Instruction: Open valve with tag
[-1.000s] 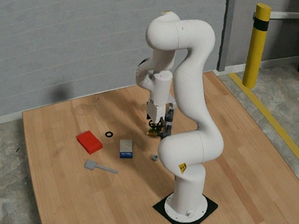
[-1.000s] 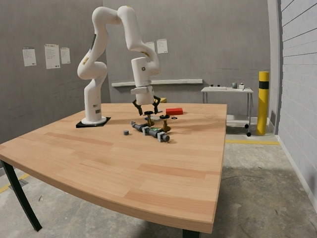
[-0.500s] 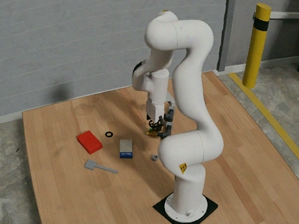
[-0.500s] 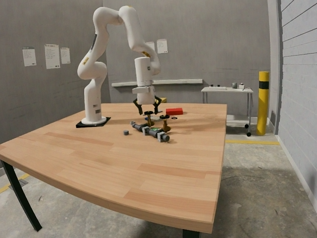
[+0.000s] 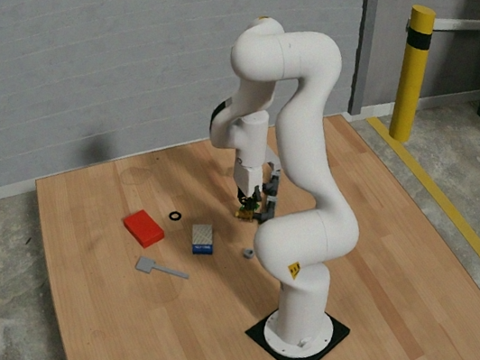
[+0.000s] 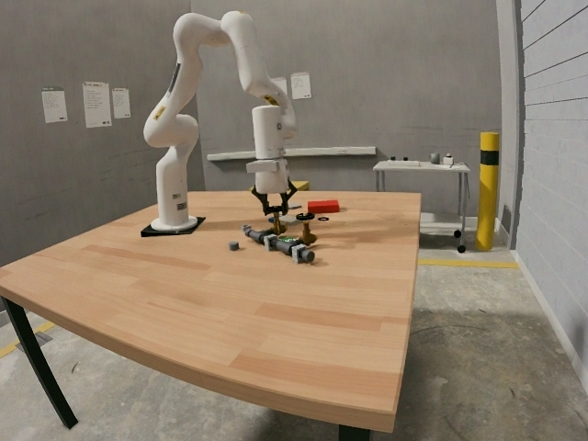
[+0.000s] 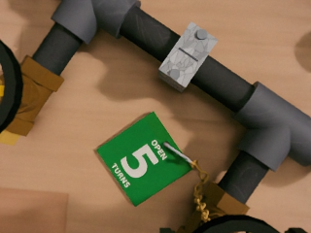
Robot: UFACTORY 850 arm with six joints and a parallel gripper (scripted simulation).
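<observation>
Right now my hand is 9 cm above the green tag, 5 cm short of it and 3 cm to the left of it. Also, from my hand: red block 33 cm to the left, 8 cm below; grey paddle-shaped tool 30 cm to the left, 16 cm behind, 9 cm below; blue-and-grey box 15 cm to the left, 8 cm below, 7 cm behind.
</observation>
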